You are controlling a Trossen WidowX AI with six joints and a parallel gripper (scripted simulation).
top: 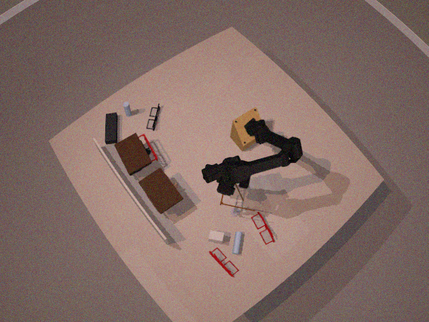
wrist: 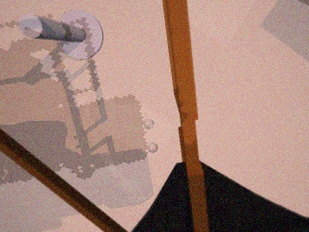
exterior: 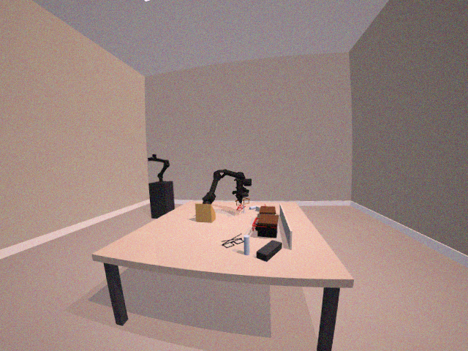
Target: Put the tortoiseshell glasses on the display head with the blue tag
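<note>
My gripper tip is 30 mm short of the peg, 100 mm to the right of it and 90 mm above it. Also, from my gripper tip: white block 170 mm ahead, 130 mm to the left, 90 mm below; then dark box 190 mm ahead, 620 mm to the right, 100 mm below; then white panel 330 mm ahead, 290 mm to the right, 60 mm below.
</note>
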